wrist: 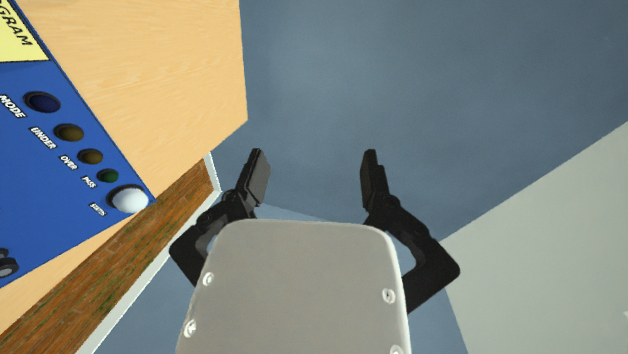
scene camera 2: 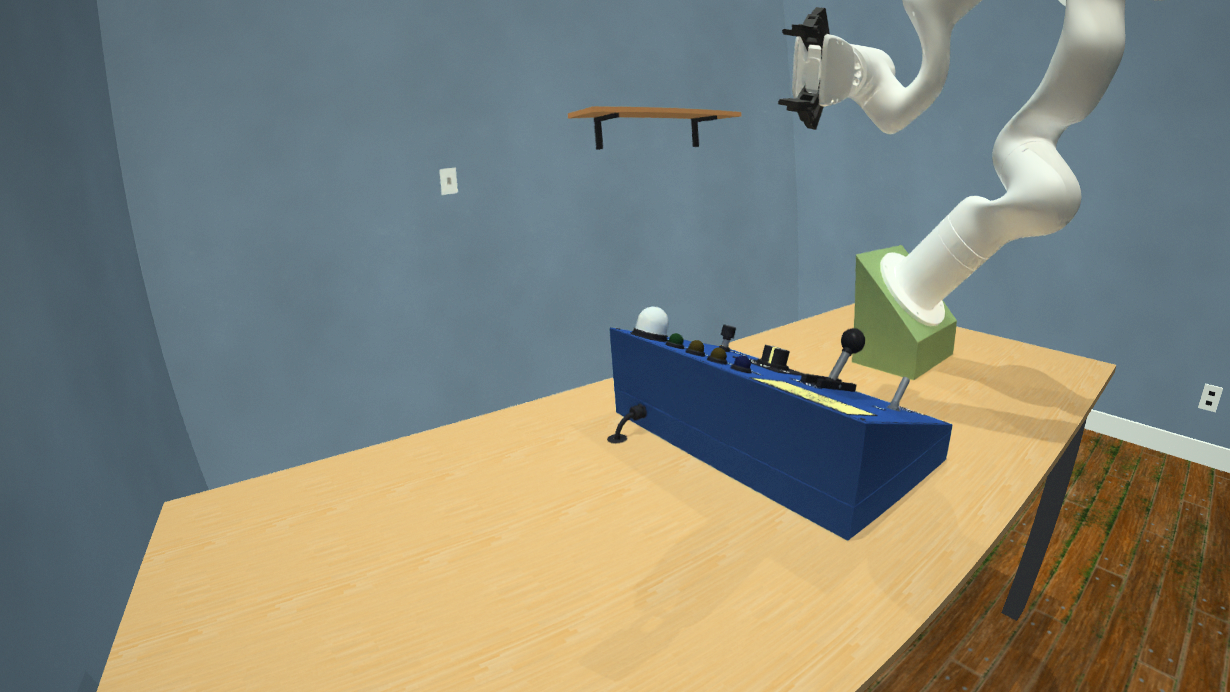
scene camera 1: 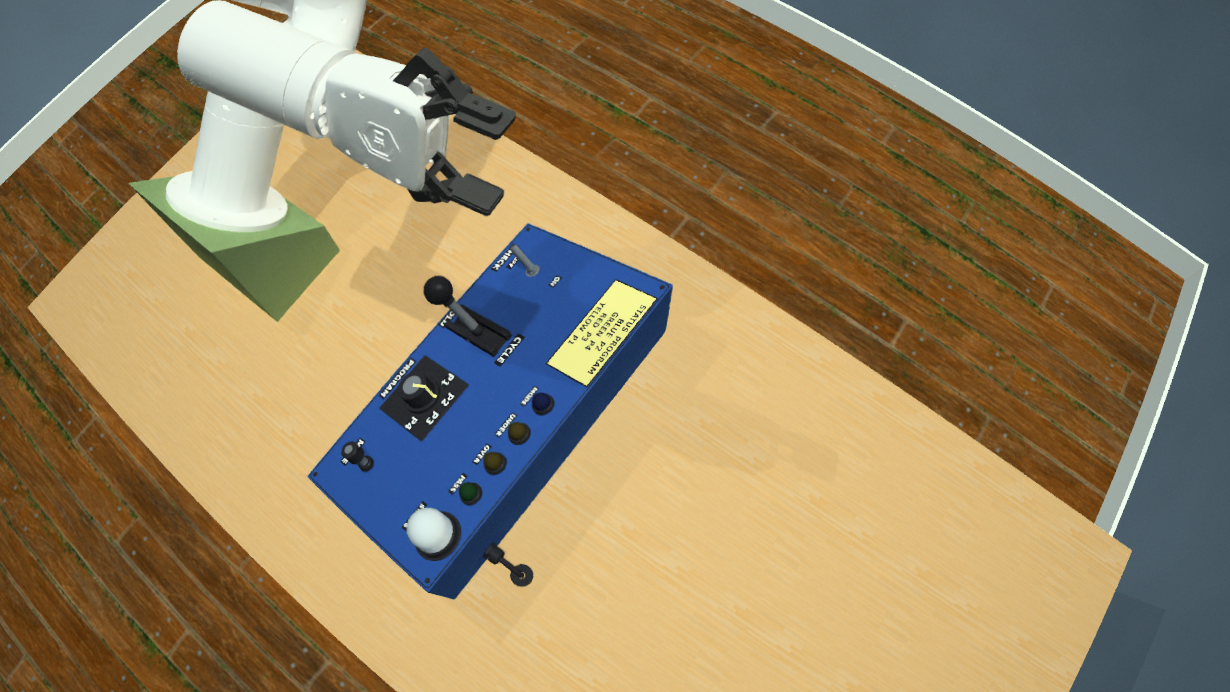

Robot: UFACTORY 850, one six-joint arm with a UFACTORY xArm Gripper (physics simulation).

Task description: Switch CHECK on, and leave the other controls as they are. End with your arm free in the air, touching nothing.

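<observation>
The CHECK switch (scene camera 1: pixel 524 260) (scene camera 2: pixel 899 393) is a small grey toggle lever near one end of the sloped blue control panel (scene camera 1: pixel 481 395) (scene camera 2: pixel 731 430) (wrist: pixel 45 200). Its lever leans toward the OFF label, away from the ON label (scene camera 1: pixel 554 281). It does not show in the wrist view. My gripper (scene camera 1: pixel 492 163) (scene camera 2: pixel 786 67) (wrist: pixel 313 159) is open and empty, high in the air on the robot-base side of the panel, touching nothing. Its fingers point roughly level.
The panel also carries a black-knobbed CYCLE lever (scene camera 1: pixel 437 290) (scene camera 2: pixel 852 340), a PROGRAM knob (scene camera 1: pixel 416 389) (scene camera 2: pixel 774 356), a small black toggle (scene camera 1: pixel 353 451) (scene camera 2: pixel 727 332), several dark lamps and a white dome (scene camera 1: pixel 429 530) (scene camera 2: pixel 651 321) (wrist: pixel 131 200). A wall shelf (scene camera 2: pixel 655 112) stands out behind.
</observation>
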